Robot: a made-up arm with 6 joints.
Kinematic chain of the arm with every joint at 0, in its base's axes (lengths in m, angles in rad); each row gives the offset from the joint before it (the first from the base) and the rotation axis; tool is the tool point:
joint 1: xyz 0 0 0.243 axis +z
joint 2: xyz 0 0 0 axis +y
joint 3: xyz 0 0 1.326 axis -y
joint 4: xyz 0 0 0 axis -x
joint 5: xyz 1.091 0 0 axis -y
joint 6: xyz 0 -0.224 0 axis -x
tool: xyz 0 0 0
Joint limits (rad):
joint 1: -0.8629..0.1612
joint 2: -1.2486..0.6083
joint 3: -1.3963..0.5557
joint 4: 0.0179..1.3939
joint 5: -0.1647..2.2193
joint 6: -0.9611..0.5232
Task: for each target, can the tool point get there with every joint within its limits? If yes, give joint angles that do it. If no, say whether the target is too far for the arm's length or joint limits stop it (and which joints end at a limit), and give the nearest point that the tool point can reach.
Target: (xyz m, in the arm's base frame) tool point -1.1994 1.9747 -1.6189
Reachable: no: too far | nearest point -0.2859 -0.0104 0.5063 | short by 3.048 m
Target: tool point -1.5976 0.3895 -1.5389
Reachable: no: joint limits stop it (at a limit: joint 1, joint 2, joint 3, joint 4) | nearest point -0.2859 -0.0104 0.5063 | short by 2.462 m
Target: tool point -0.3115 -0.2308 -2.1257
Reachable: no: joint limits stop it (at a limit: joint 1, joint 2) | nearest point 0.2415 -0.4680 0.2514 | short by 2.452 m
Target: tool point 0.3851 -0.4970 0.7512
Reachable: yes | joints -0.7084 -0.1037 -1.0935 0.9687 1.4436 -0.5227
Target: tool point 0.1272 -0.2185 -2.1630
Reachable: no: joint limits stop it (at a limit: joint 1, joint 2, joint 4) | nearest point 0.3584 -0.4794 0.2297 | short by 2.418 m
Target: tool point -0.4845 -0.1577 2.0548
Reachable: yes | joints -0.0996 -0.8643 0.1060 0.4135 1.3284 0.2054
